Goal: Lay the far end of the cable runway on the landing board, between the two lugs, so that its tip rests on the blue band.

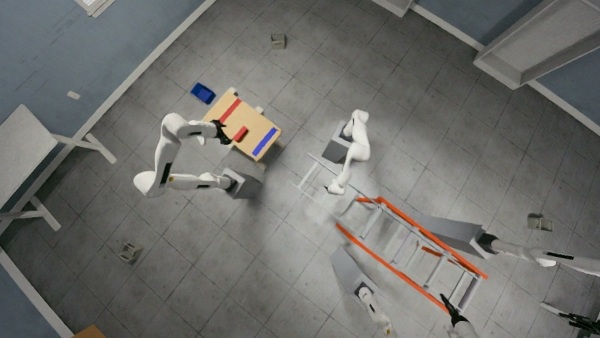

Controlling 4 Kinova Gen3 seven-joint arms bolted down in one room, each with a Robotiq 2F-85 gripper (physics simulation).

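Note:
The cable runway, a grey ladder-like frame (371,222), runs diagonally between orange rails (400,274). Its pale far end (309,175) lies short of the landing board. The tan landing board (255,125) has a blue band (264,142) and a red band (230,110); a red block (240,133) sits between them. I cannot make out the lugs. The left arm's gripper (223,132) is over the board's near-left edge, fingers apart. The middle arm's gripper (328,189) is beside the pale end, its fingers mostly hidden. The bottom arm's gripper (446,301) is by the lower rail's end; its grip is unclear.
A far-right gripper (562,316) is near a pale bar (551,308). A blue tray (203,93) lies beyond the board. Arm pedestals (245,184) (336,150) (347,270) (450,232) flank the runway and board. A white table (25,145) stands at left.

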